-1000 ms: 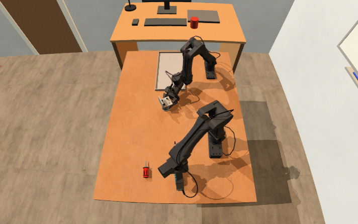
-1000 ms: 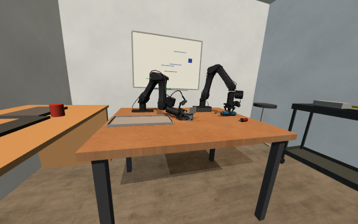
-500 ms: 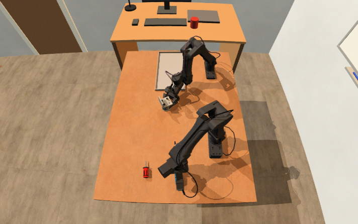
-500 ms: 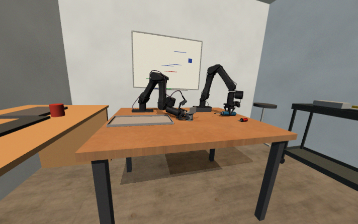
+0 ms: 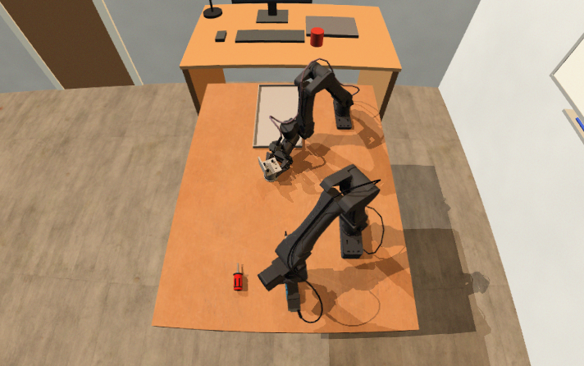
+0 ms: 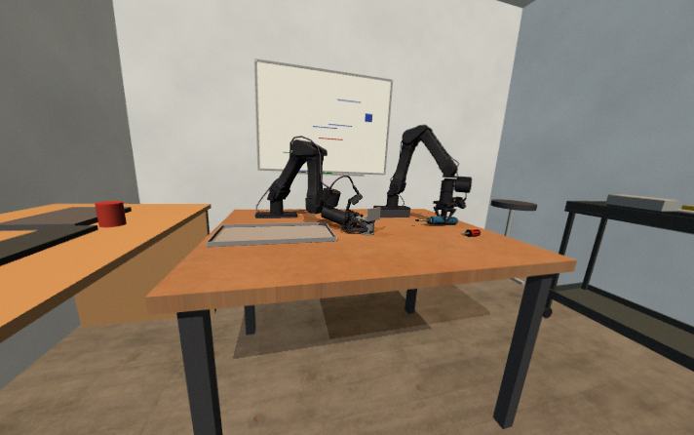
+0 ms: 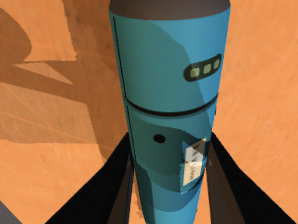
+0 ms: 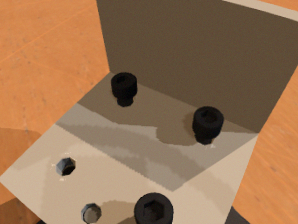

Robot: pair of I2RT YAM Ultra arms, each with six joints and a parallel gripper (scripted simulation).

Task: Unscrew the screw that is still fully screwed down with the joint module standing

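Right now the l-shaped bracket is 50 mm above my right hand. Round my right hand: small red screwdriver 80 mm ahead, 430 mm to the left, 10 mm below; then grey bit 80 mm behind, 290 mm to the left, 10 mm above; then grey tray 360 mm to the right, 20 mm below.
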